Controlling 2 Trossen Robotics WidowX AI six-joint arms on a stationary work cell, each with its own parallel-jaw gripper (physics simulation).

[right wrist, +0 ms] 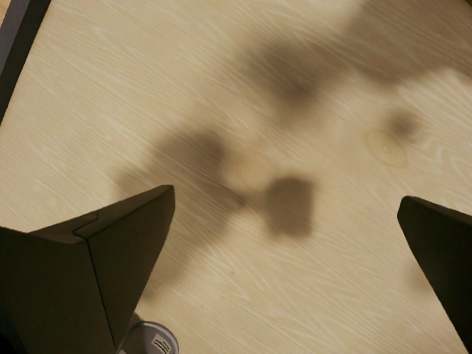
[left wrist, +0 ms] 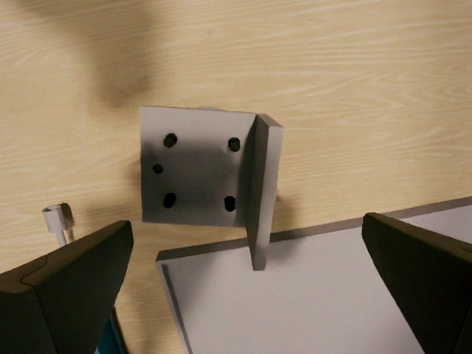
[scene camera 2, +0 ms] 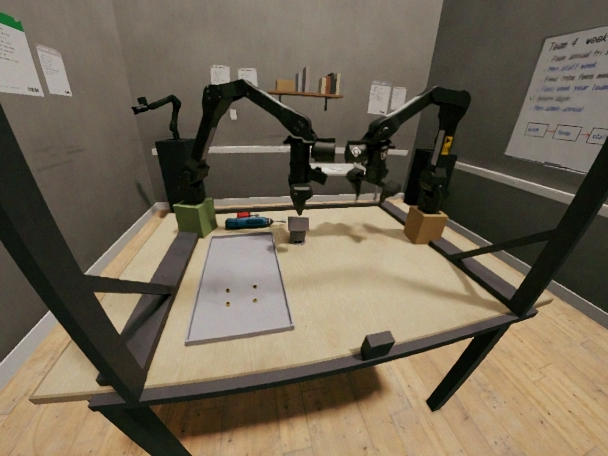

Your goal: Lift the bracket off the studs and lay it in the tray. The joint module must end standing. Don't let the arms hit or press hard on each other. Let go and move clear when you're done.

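Places are measured from the left arm's base along level axes (x back, y right, z up), in centimetres.
Where they show: left gripper, fingertip midpoint: (left wrist: 249, 228) (scene camera 2: 298, 209); right gripper, fingertip midpoint: (right wrist: 287, 201) (scene camera 2: 368, 201); left arm's base at its link origin: (scene camera 2: 193, 201); right arm's base at its link origin: (scene camera 2: 428, 210).
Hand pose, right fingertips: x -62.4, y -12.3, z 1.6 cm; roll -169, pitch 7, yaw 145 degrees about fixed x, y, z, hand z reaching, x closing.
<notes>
Things, the pixels of their top centre, and the offset from my right fingertips. "pt": a spot on its surface instead.
- joint module at its top centre: (left wrist: 200, 175) (scene camera 2: 298, 222) dx +23.8, dy +10.7, dz -6.1 cm
- grey tray at its top centre: (left wrist: 393, 316) (scene camera 2: 241, 269) dx +35.9, dy +32.1, dz -12.0 cm
- blue screwdriver at its top centre: (left wrist: 83, 343) (scene camera 2: 255, 217) dx +42.2, dy +3.8, dz -9.5 cm
- red item at its top centre: (scene camera 2: 247, 212) dx +48.2, dy -2.5, dz -10.6 cm
- dark block at its top centre: (scene camera 2: 380, 336) dx +1.2, dy +49.9, dz -7.8 cm
- round grey labelled part at a spot on its surface: (right wrist: 150, 341) pt dx +21.5, dy +9.0, dz -11.2 cm
The grey L-shaped bracket (scene camera 2: 298, 223) (left wrist: 192, 175) sits on top of the joint module (scene camera 2: 297, 237), which stands upright on the table beside the tray's back right corner. In the left wrist view dark spots show in the bracket's plate holes, and its flange is at the right. The grey tray (scene camera 2: 240, 260) (left wrist: 325, 295) holds several small brass pieces (scene camera 2: 255, 286). My left gripper (scene camera 2: 300, 212) (left wrist: 249, 228) is open, pointing down just above the bracket. My right gripper (scene camera 2: 374, 193) (right wrist: 287, 201) is open and empty above the table, right of the bracket.
A blue screwdriver (scene camera 2: 247, 222) (left wrist: 108, 341) and a red item (scene camera 2: 244, 214) lie behind the tray. A dark block (scene camera 2: 378, 345) sits at the front edge. The two forearms are close together. A round grey labelled part (right wrist: 150, 341) shows at the right wrist view's bottom.
</notes>
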